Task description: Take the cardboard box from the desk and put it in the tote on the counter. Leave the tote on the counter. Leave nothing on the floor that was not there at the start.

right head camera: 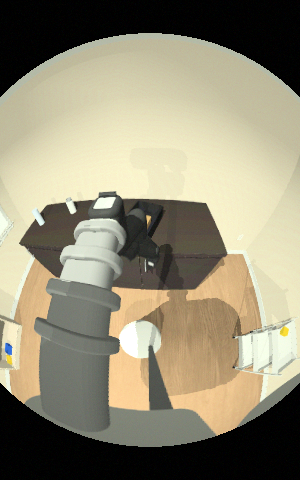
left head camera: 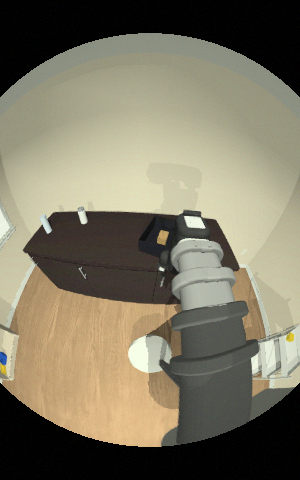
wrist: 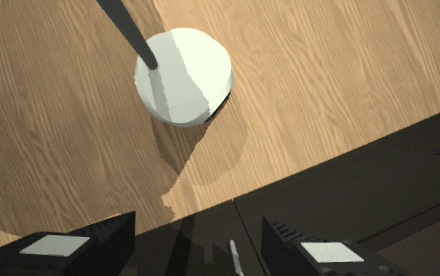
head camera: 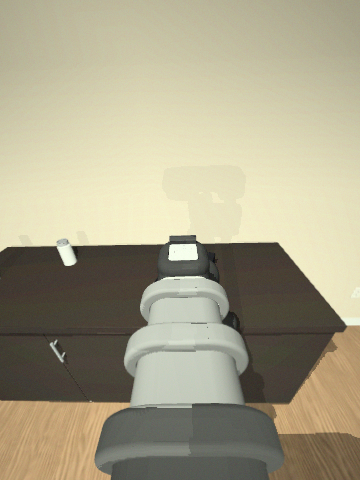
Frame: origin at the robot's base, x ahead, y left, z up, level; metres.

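Seen in the pictures: gripper, fingertip midpoint: [right head camera: 140,263] [wrist: 198,233]; robot's base, link origin: [right head camera: 140,338] [left head camera: 149,352] [wrist: 186,83].
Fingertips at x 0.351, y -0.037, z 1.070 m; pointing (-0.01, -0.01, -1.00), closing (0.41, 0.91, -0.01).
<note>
Offsets run from my fingertips to a thing's top centre. Level surfaces: height alone.
The cardboard box @[dx +0.424, dy +0.002, dz -0.135 m] [left head camera: 163,236] [right head camera: 148,220] is a small tan block inside the dark open tote @[dx +0.420, dy +0.020, dz -0.088 m] [left head camera: 150,248] [right head camera: 159,220]. The tote stands on the dark brown counter @[dz -0.188 m] [head camera: 280,290] [left head camera: 100,245] [right head camera: 195,225], right of its middle. The arm hides the tote in the head view and partly covers it in the right head view. My gripper [wrist: 198,233] is open and empty, with its fingers wide apart. It hangs outside the tote, at the counter's front side. In the wrist view, the floor and the cabinet front with a handle show beyond the fingertips. The desk cannot be made out.
A white bottle @[dx +0.610, dy +0.686, dz -0.040 m] [head camera: 67,253] [left head camera: 82,216] [right head camera: 71,206] and a pale blue bottle @[dx +0.471, dy +1.032, dz -0.018 m] [left head camera: 46,224] [right head camera: 38,217] stand on the counter's left part. A white round object [left head camera: 142,354] [right head camera: 132,340] [wrist: 205,65] is on the floor before the counter. White shelving stands at the right, and blue and yellow items at the left edge.
</note>
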